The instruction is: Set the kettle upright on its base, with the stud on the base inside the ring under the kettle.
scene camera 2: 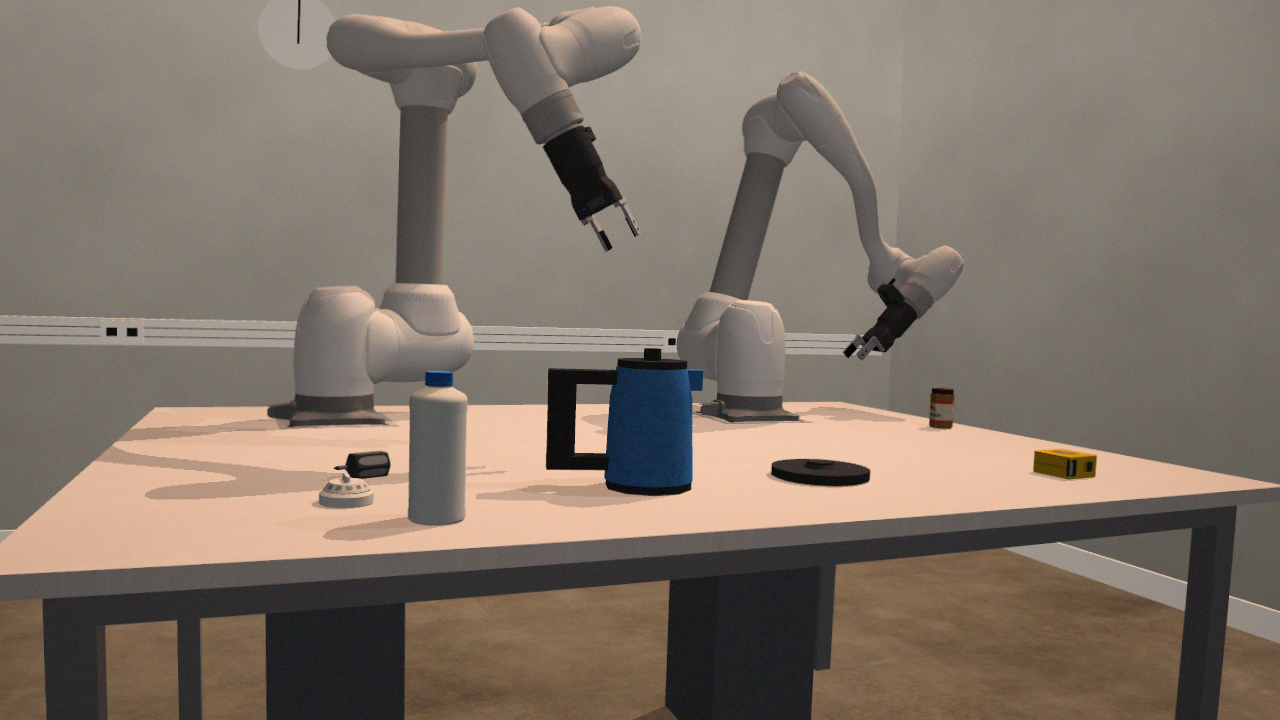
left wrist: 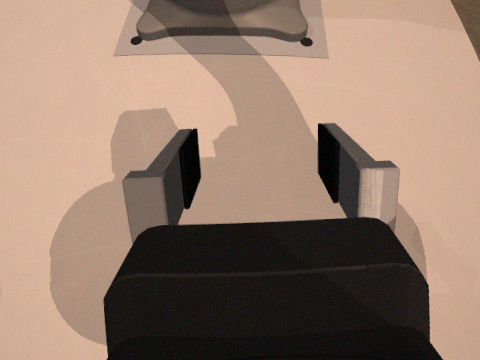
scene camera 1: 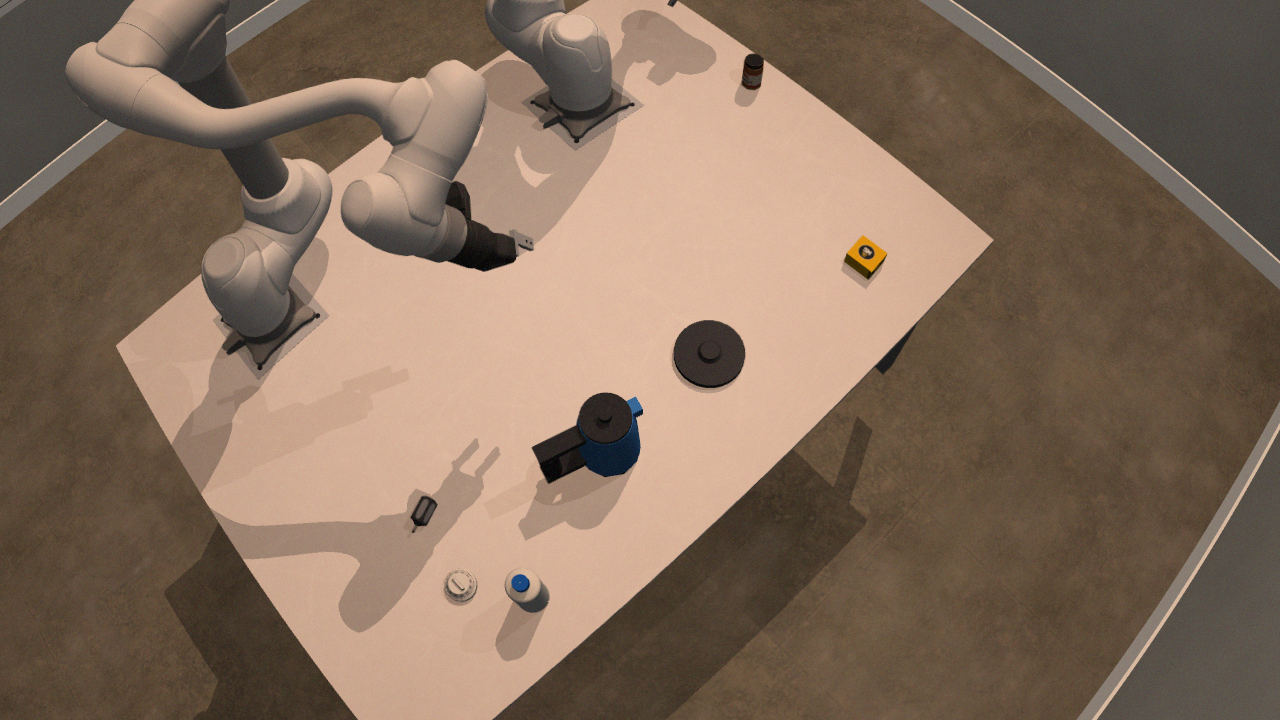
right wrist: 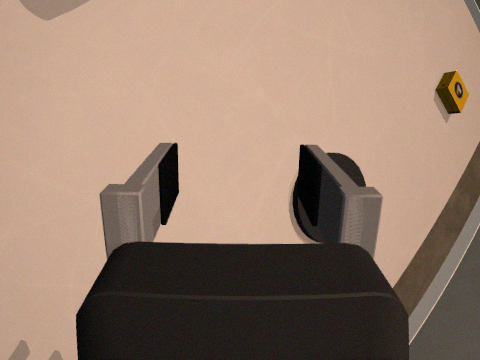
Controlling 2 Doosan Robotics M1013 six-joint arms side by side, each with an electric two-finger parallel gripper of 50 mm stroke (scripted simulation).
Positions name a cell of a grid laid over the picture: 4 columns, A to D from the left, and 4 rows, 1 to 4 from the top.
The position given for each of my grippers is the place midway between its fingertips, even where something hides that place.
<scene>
In view: my left gripper (scene camera 2: C2), my right gripper (scene camera 2: B2), a blue kettle (scene camera 2: C3), a round black base (scene camera 1: C2), a white timer (scene camera 2: B3) and a small dark tool (scene camera 2: B3).
The blue kettle is seen too in scene camera 1 (scene camera 1: B3). The round black base shows as well in scene camera 2 (scene camera 2: C3) and in the right wrist view (right wrist: C3). The white timer is seen too in scene camera 1 (scene camera 1: B4). The left wrist view misses the blue kettle: it is out of frame. The left wrist view does not show the round black base: it is out of frame.
</scene>
